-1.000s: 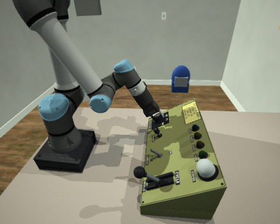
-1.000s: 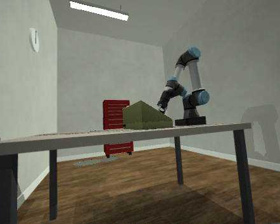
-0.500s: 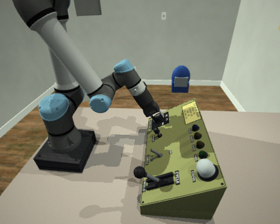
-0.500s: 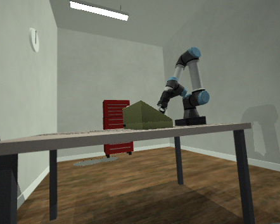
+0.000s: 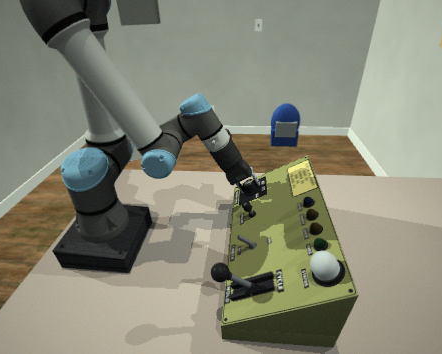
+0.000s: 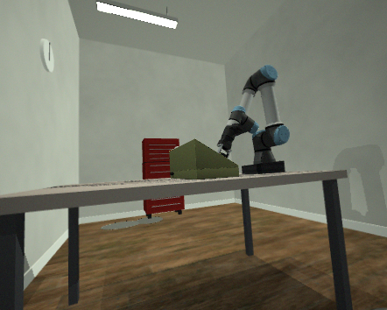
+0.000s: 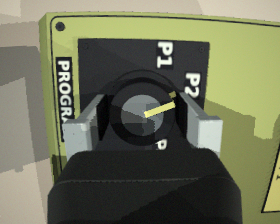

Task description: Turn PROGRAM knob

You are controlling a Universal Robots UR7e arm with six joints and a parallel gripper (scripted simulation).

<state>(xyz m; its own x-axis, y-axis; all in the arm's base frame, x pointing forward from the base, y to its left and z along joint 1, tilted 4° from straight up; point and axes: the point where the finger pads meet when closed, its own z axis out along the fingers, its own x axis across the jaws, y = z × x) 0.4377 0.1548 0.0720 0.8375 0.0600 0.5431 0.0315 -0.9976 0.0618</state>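
The mode knob lies 12 cm to the right of my hand. From my hand the other things lie so: olive console: 4 cm ahead, 18 cm to the right, 3 cm below; check toggle: 24 cm to the right, 1 cm below; ball-handled lever: 3 cm behind, 36 cm to the right.
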